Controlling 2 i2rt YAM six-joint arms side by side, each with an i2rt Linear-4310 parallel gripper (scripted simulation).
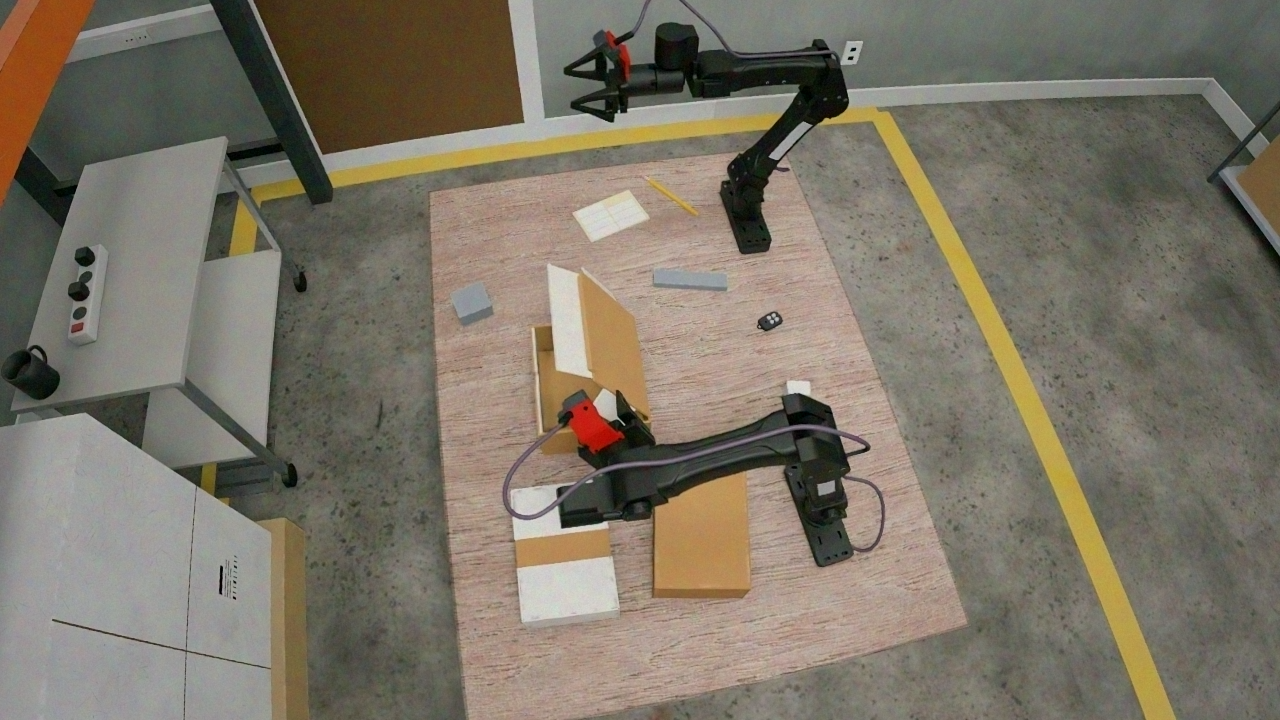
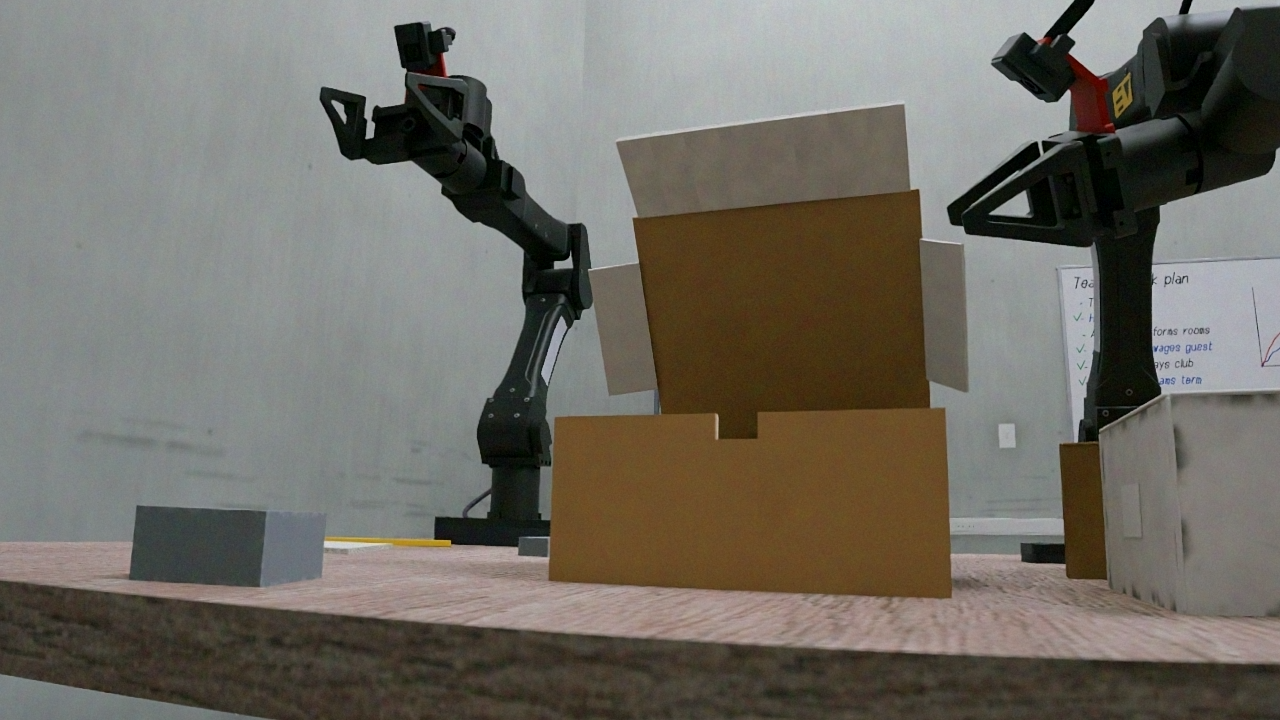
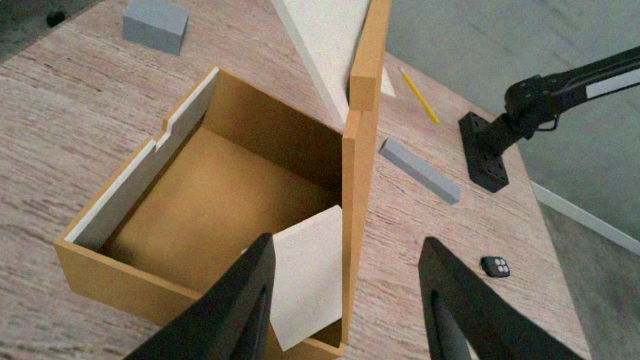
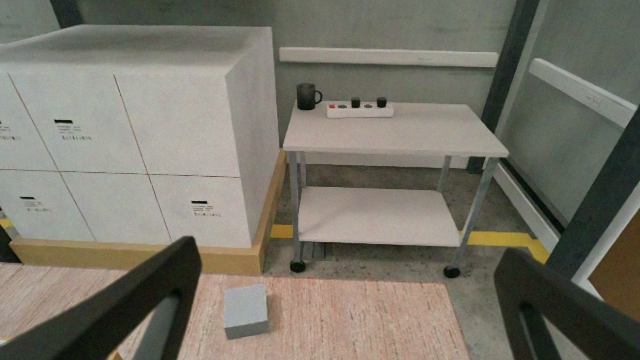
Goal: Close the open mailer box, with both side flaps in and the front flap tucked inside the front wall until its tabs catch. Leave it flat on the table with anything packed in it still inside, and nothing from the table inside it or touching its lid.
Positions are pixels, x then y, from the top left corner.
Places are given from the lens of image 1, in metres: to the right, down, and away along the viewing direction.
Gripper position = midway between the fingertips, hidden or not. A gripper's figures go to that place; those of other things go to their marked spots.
my left gripper (image 1: 605,398): -0.05, 0.06, 1.08
my right gripper (image 1: 566,87): -0.13, -0.48, 1.17
grey block (image 1: 472,304): -0.35, -0.12, 1.41
grey bar (image 1: 672,279): 0.07, -0.17, 1.48
white box (image 1: 569,573): -0.12, 0.35, 1.09
The marked spots on the grey block and the white box are 0.61 m apart.
